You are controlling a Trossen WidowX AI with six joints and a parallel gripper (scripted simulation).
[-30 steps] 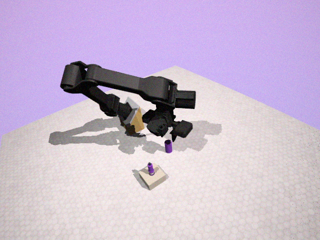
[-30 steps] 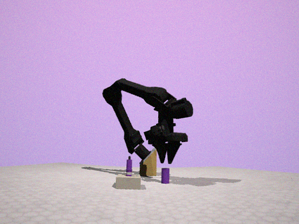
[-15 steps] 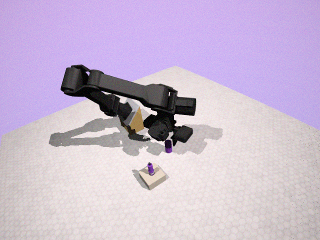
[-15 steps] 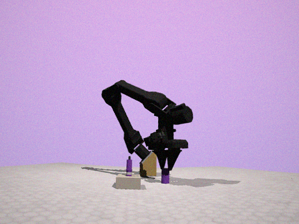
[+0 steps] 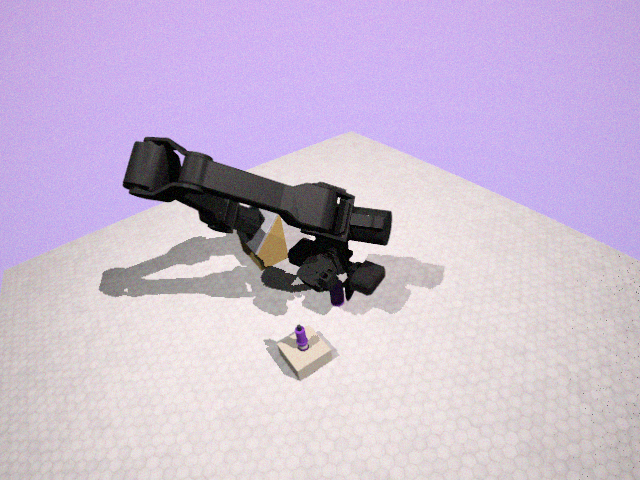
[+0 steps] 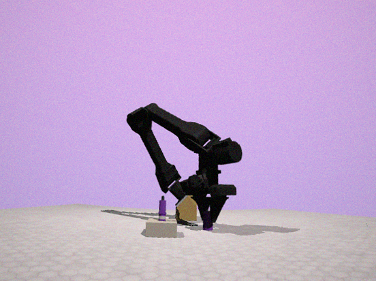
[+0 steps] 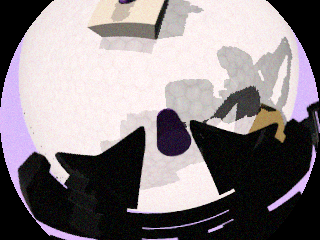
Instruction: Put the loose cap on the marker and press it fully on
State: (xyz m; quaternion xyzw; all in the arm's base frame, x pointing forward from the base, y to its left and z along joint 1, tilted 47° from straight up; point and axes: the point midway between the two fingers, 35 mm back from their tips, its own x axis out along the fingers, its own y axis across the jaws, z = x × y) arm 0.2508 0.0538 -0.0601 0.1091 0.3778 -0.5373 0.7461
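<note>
Now: the holder block 8 cm ahead of my gripper tip, 12 cm to the right of it and 1 cm below it. Also, from my gripper tip: marker cap: right at my gripper tip.
</note>
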